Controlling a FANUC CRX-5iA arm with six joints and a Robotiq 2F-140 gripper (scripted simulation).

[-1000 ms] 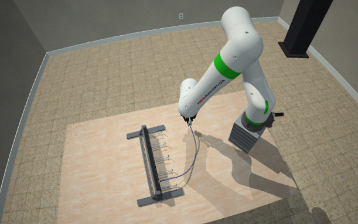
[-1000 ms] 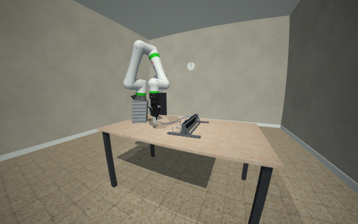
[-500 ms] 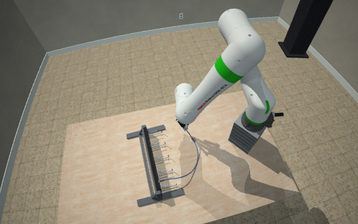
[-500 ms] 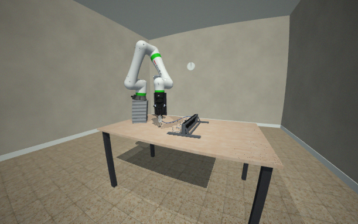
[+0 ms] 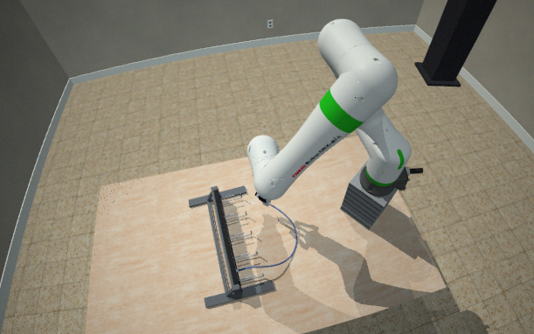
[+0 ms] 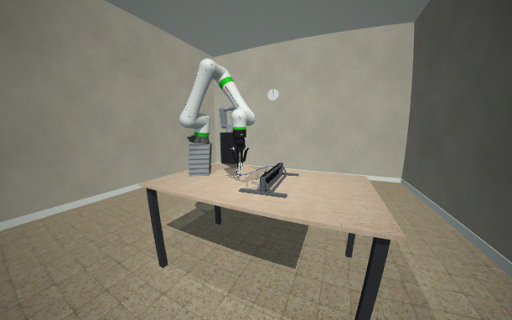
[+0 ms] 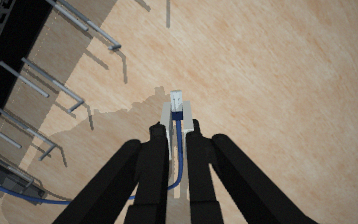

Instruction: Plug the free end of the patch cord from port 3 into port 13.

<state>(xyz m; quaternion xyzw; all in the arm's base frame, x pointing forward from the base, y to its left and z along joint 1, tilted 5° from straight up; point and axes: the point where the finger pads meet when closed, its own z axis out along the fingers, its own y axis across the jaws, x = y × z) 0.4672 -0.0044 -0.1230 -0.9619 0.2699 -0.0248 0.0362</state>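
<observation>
The free-end plug is 1 cm ahead of my hand, 1 cm to the right of it and 3 cm below it.
</observation>
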